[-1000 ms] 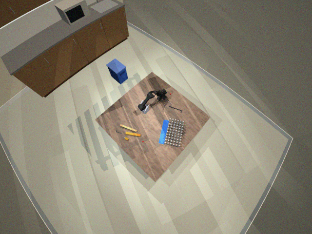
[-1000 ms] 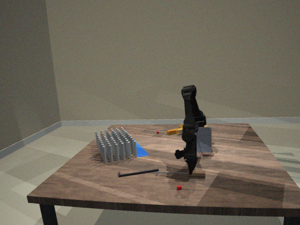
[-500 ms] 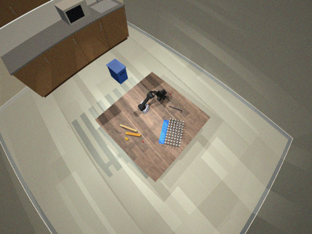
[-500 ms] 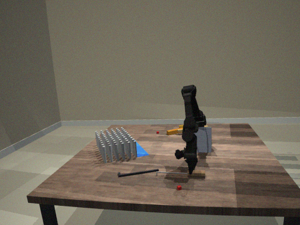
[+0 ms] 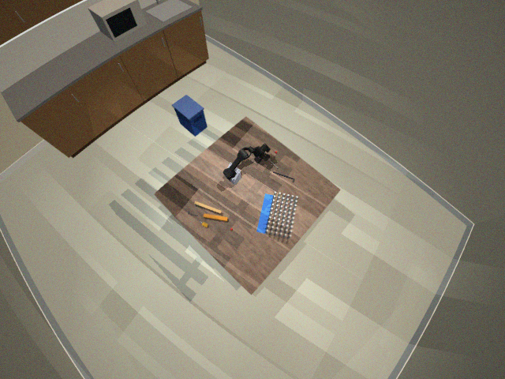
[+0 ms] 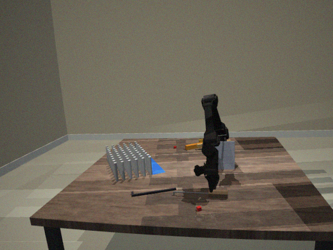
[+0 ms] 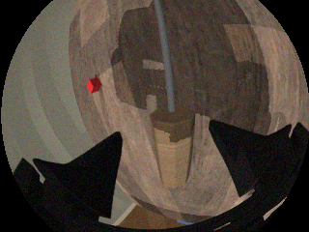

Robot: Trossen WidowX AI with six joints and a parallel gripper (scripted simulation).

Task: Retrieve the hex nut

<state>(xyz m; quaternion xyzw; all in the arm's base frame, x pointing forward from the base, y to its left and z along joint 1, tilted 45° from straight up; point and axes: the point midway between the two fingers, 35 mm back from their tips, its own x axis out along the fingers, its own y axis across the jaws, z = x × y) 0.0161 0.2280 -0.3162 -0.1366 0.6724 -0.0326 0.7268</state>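
The pick tool is 80 mm ahead of my gripper tip and 10 mm below it. From my gripper tip the other things lie so: blue taped strip (460 mm ahead, 390 mm to the right, 20 mm below).
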